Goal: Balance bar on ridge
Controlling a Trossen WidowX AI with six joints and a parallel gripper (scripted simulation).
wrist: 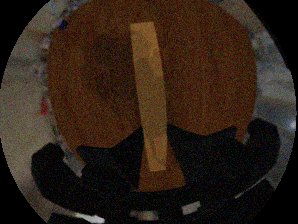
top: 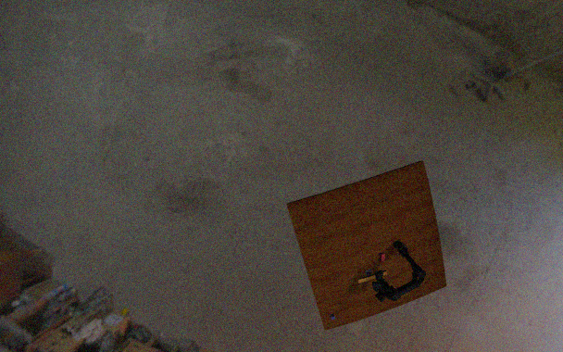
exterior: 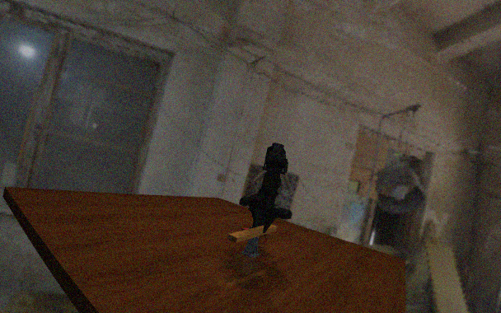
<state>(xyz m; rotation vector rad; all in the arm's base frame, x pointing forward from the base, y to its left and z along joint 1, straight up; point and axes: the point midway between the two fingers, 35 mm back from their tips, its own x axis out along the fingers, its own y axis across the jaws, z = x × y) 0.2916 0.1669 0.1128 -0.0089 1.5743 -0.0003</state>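
Right now my gripper tip is 3 cm short of the flat yellow bar. From my gripper tip the other things lie so: small red block 12 cm behind, 11 cm to the right, 6 cm below; then tiny purple thing 45 cm ahead, 33 cm to the left, 6 cm below.
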